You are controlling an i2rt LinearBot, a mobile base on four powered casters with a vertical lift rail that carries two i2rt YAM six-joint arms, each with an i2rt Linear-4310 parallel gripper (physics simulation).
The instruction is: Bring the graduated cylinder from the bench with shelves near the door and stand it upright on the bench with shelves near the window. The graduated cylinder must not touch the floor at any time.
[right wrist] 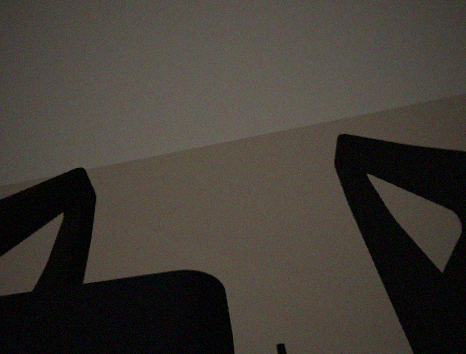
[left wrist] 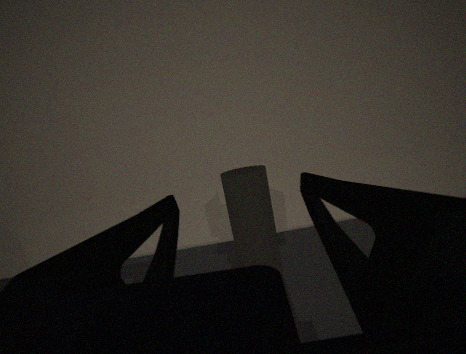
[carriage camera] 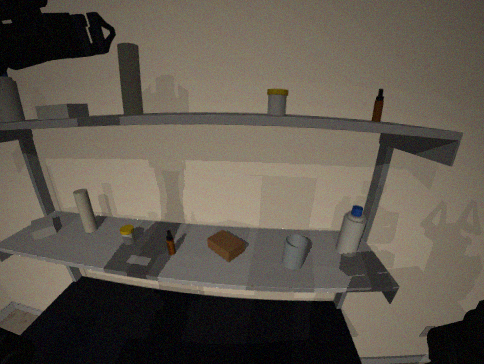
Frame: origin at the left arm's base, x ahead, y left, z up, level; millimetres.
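Seen in the pictures: left gripper, between the fingertips: (left wrist: 237,192) (carriage camera: 97,33); right gripper, between the fingertips: (right wrist: 214,165).
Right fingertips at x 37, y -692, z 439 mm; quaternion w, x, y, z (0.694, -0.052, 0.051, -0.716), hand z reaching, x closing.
Note:
Pixels of each thing's top centre, then the offset from my right fingertips to it. "*": a spot on its surface instead. Level surfaces: height alone.
- tall grey cylinder, a spot on its surface: (left wrist: 250,212) * 398 mm ahead, 632 mm left, 109 mm up
- grey box, a spot on its surface: (carriage camera: 62,111) * 409 mm ahead, 842 mm left, 8 mm down
- yellow-lidded jar, a spot on its surface: (carriage camera: 277,104) * 350 mm ahead, 250 mm left, 3 mm down
- brown dropper bottle, a spot on its surface: (carriage camera: 378,109) * 407 mm ahead, 60 mm right, 7 mm up
- bench, height of its surface: 484 mm down
- shorter pale cylinder, a spot on its surface: (carriage camera: 85,212) * 507 mm ahead, 942 mm left, 390 mm down
- brown block, a spot on its surface: (carriage camera: 226,245) * 405 mm ahead, 373 mm left, 445 mm down
- beaker, a spot on its surface: (carriage camera: 295,252) * 327 mm ahead, 164 mm left, 413 mm down
- blue-capped bottle, a spot on its surface: (carriage camera: 351,232) * 376 mm ahead, 42 mm right, 384 mm down
A tall grey cylinder (carriage camera: 131,80) (left wrist: 250,212), which looks like the graduated cylinder, stands upright on the upper shelf (carriage camera: 200,119) (left wrist: 330,305), left of centre in the carriage view. My left gripper (carriage camera: 111,34) (left wrist: 237,192) is open and empty. In the carriage view it is at the upper left, beside the cylinder's top and apart from it. In the left wrist view the cylinder shows beyond and between the spread fingertips. My right gripper (right wrist: 214,165) is open and empty, facing the wall. The cylinder's base is partly hidden in the left wrist view.
The upper shelf also holds a grey box (carriage camera: 62,111), a yellow-lidded jar (carriage camera: 277,104) and a brown dropper bottle (carriage camera: 378,109). On the bench (carriage camera: 200,275) below are a shorter pale cylinder (carriage camera: 85,212), a brown block (carriage camera: 226,245), a beaker (carriage camera: 295,252) and a blue-capped bottle (carriage camera: 351,232).

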